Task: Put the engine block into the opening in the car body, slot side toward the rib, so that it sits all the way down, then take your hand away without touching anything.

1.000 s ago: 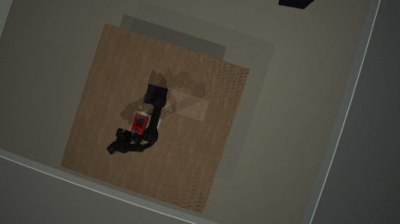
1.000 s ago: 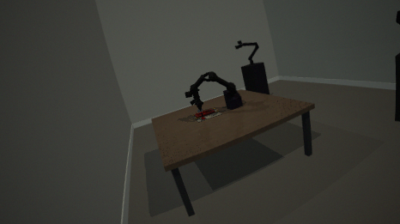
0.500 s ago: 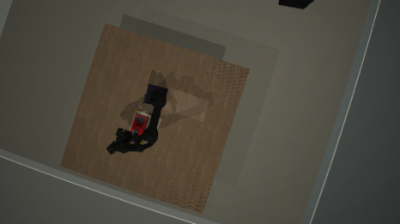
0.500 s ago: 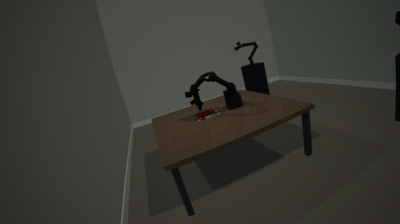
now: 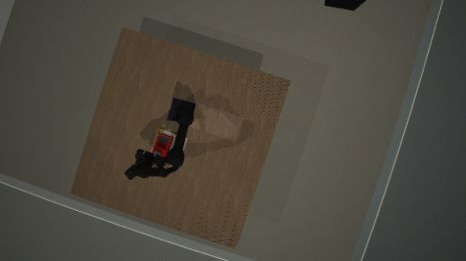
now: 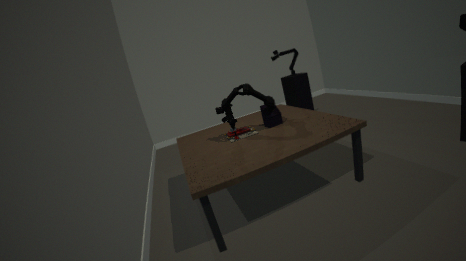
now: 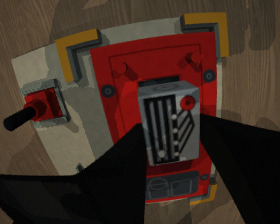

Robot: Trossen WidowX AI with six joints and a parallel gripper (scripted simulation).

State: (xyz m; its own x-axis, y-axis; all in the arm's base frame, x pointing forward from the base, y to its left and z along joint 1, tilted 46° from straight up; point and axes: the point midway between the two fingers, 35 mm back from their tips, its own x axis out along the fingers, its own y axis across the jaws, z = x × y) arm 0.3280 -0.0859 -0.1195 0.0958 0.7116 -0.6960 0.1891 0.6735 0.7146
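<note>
My gripper tip is 10 mm above the engine block. Round my gripper tip: grey bracket: 40 mm ahead, 120 mm to the left, 30 mm below.
</note>
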